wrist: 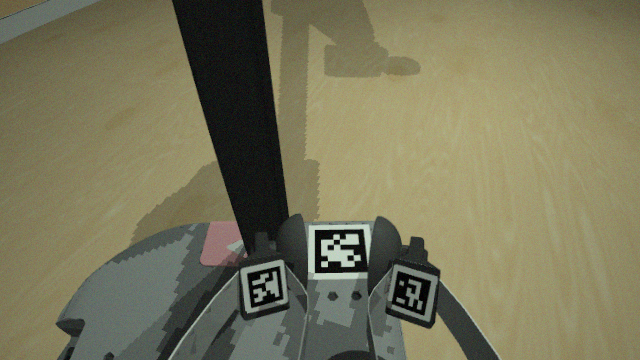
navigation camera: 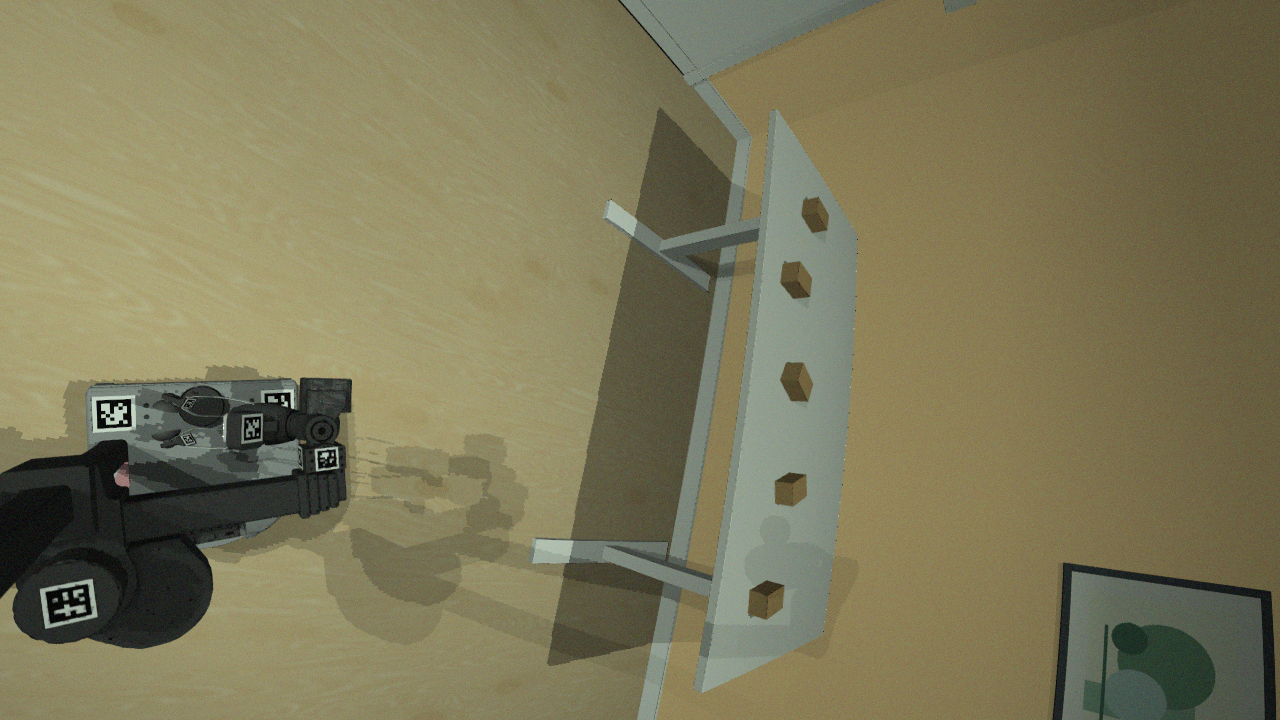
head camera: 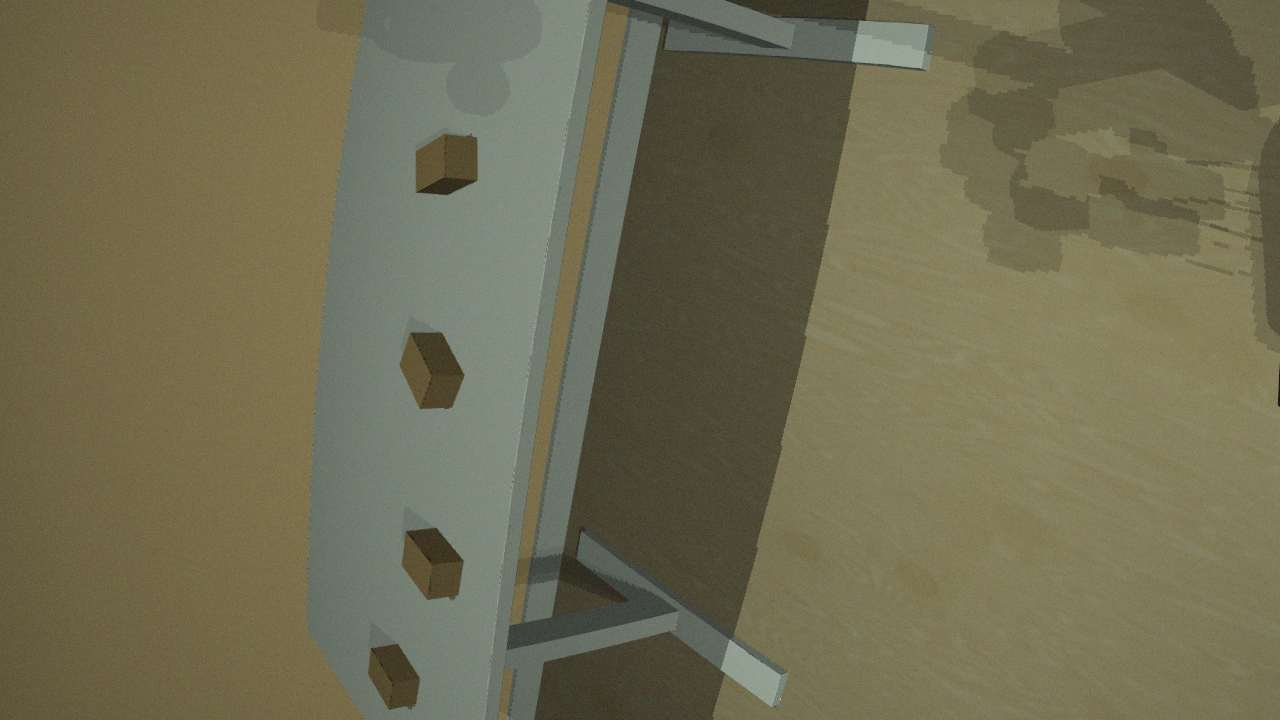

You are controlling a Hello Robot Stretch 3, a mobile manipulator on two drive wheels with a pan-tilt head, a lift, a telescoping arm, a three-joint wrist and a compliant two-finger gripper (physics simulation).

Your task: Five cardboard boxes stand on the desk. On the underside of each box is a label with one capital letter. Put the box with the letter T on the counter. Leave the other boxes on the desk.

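Places are measured from the robot's base along level axes (x right, y up, z back), in centimetres.
Pixels of known places: gripper, fingertip midpoint: [wrist: 337, 242] [navigation camera: 155, 420]; robot's base, origin of the base link: [navigation camera: 202, 404].
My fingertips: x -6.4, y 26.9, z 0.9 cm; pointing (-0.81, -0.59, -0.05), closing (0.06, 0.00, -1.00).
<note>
Ahead of a thing's pixels: the offset from my fingertips to its top centre. Level surfaces: height alone.
Several plain brown cardboard boxes stand apart in a row on the long pale grey desk @[dy +45.1 cm] [head camera: 465, 268] [navigation camera: 805, 331]. In the navigation view they are a box @[dz -51.8, dx +145.1, dy +50.1 cm] [navigation camera: 815, 214] at the top end, then a box @[dz -28.9, dx +126.9, dy +50.1 cm] [navigation camera: 795, 279], a box @[dz -1.2, dx +124.6, dy +50.1 cm] [navigation camera: 795, 381], a box @[dz +26.6, dx +120.0, dy +50.1 cm] [navigation camera: 790, 488] and a box @[dz +51.6, dx +106.3, dy +50.1 cm] [navigation camera: 766, 600] at the bottom end. The head view shows a box [head camera: 446, 164], a box [head camera: 432, 370], a box [head camera: 433, 564] and a box [head camera: 393, 676]. Their undersides and letters are hidden. My gripper [navigation camera: 167, 418] [wrist: 337, 242] is open and empty, folded back over my base, away from the desk. The counter does not show.
A desk leg [head camera: 751, 667] [navigation camera: 626, 223] and another leg [head camera: 886, 44] [navigation camera: 572, 550] reach out over the wood floor. A framed picture [navigation camera: 1163, 662] hangs on the tan wall. A grey door-like panel [navigation camera: 742, 26] is beyond the desk's end. My black mast [wrist: 235, 110] rises beside the gripper.
</note>
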